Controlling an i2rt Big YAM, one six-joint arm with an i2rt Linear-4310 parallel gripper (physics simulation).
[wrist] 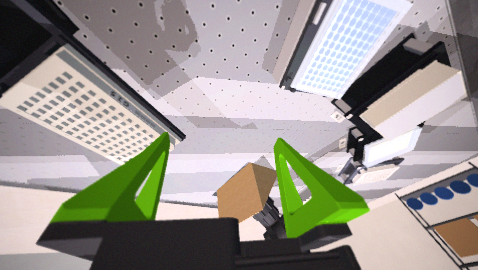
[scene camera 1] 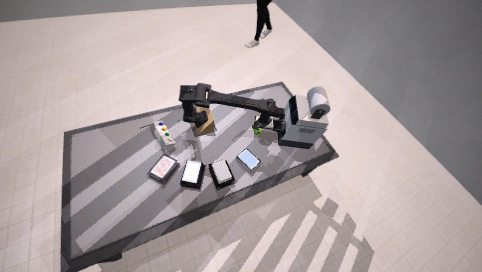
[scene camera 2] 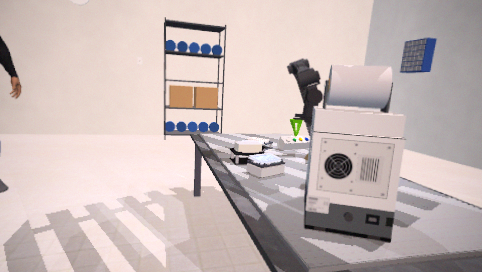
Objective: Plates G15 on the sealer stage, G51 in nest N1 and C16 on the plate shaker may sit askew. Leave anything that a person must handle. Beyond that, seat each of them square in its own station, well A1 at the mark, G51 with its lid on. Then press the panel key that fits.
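My gripper [scene camera 1: 257, 129] [scene camera 2: 296, 127] [wrist: 225, 139] is open and empty above the sealer end of the table. The cream plate G15 [wrist: 90, 105] lies on the dark sealer stage, left of and beyond my fingers in the wrist view; its label shows along one long side. A white-topped plate [scene camera 1: 193, 171] [wrist: 392, 146] sits on a black nest beside N2, probably G51 in N1. A blue-welled plate [scene camera 1: 248, 159] [scene camera 2: 265, 160] [wrist: 350, 45] sits on a pale base. A reddish-welled plate [scene camera 1: 163, 167] [wrist: 377, 174] sits at the far end. Which of these is C16 is unreadable. The key panel [scene camera 1: 162, 135] has blue, yellow, green and white keys.
The tall sealer [scene camera 1: 305, 125] [scene camera 2: 357, 120] stands at the table's end. A beige block [scene camera 1: 222, 170] [scene camera 2: 248, 146] [wrist: 415, 97] rests on a black nest between the white-topped and blue-welled plates. A brown wedge [scene camera 1: 204, 123] [wrist: 242, 192] is by the arm's base. A person [scene camera 1: 262, 22] stands beyond the table.
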